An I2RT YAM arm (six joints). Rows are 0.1 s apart.
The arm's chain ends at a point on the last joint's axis. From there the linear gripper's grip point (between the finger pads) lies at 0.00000 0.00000 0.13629 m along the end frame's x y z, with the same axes.
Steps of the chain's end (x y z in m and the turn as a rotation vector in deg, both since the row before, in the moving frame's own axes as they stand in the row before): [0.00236, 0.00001, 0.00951, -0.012, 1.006, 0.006]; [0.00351, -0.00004, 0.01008, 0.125, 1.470, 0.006]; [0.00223, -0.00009, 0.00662, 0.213, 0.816, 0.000]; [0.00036, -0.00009, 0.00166, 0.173, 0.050, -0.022]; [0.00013, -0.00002, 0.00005, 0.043, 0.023, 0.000]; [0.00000, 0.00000, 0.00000, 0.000, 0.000, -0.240]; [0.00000, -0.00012, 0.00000, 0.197, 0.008, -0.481]
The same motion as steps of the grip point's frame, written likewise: [0.00475, 0.00004, 0.00949, -0.012, 1.006, 0.006]; [0.00701, -0.00034, 0.01003, 0.125, 1.470, 0.006]; [0.00417, -0.00060, 0.00661, 0.213, 0.816, 0.000]; [0.00048, -0.00050, 0.00166, 0.173, 0.050, -0.022]; [0.00018, -0.00012, 0.00005, 0.043, 0.023, 0.000]; [0.00000, 0.00000, 0.00000, 0.000, 0.000, -0.240]; [0.00002, -0.00059, 0.00000, 0.197, 0.008, -0.481]
